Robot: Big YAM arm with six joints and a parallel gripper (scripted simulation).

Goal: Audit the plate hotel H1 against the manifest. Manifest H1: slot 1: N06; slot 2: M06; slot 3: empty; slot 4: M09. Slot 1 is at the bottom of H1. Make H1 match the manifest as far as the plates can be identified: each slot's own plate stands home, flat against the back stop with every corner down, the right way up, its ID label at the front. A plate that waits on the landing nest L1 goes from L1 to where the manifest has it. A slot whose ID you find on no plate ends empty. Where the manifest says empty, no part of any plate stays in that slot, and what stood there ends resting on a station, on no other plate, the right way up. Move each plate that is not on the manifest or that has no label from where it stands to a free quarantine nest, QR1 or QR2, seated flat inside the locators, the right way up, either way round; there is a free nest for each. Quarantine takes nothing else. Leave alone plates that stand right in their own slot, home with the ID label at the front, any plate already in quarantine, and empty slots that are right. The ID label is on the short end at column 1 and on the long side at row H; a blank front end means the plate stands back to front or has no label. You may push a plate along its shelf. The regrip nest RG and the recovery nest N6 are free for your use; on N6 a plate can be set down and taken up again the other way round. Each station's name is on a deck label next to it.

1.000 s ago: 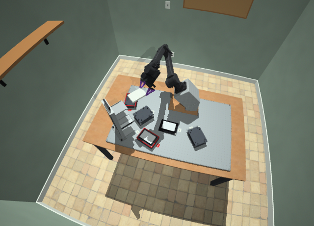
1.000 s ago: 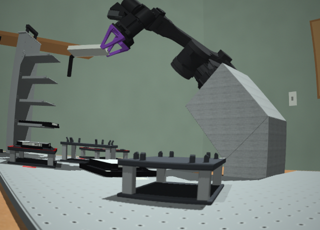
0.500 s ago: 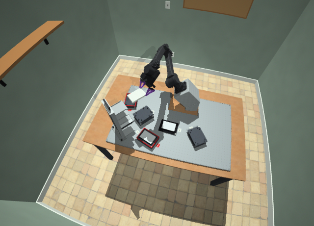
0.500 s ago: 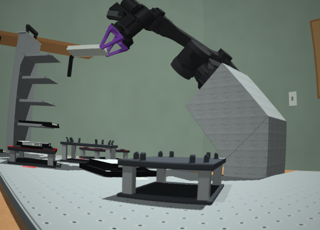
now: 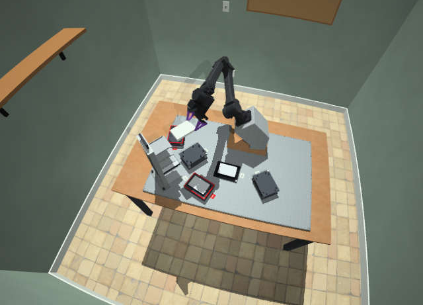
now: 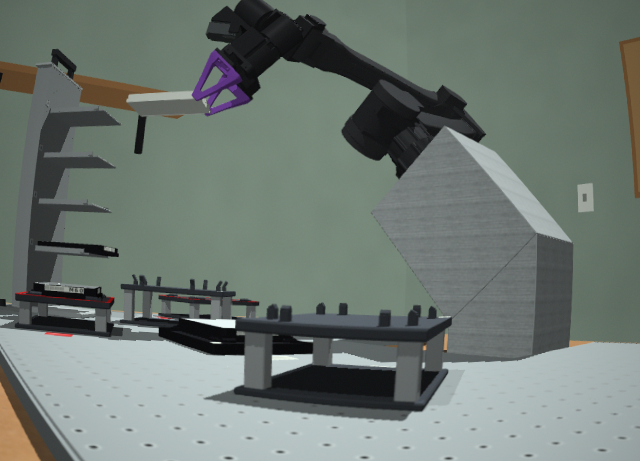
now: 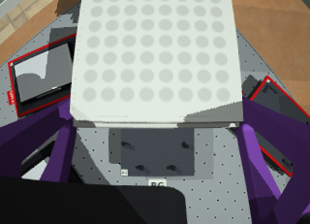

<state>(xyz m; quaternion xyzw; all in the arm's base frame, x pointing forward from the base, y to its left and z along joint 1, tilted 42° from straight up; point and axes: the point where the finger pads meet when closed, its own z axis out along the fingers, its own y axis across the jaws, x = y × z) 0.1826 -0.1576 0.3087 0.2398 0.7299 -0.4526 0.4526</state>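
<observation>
My gripper is now 40 mm short of the white well plate and 50 mm to the left of it. Also, from my hand: plate hotel H1: 180 mm ahead, 220 mm to the right, 150 mm below; then regrip nest: 10 mm ahead, 10 mm to the right, 300 mm below; then RG deck label: 60 mm behind, 70 mm to the left, 360 mm below.
</observation>
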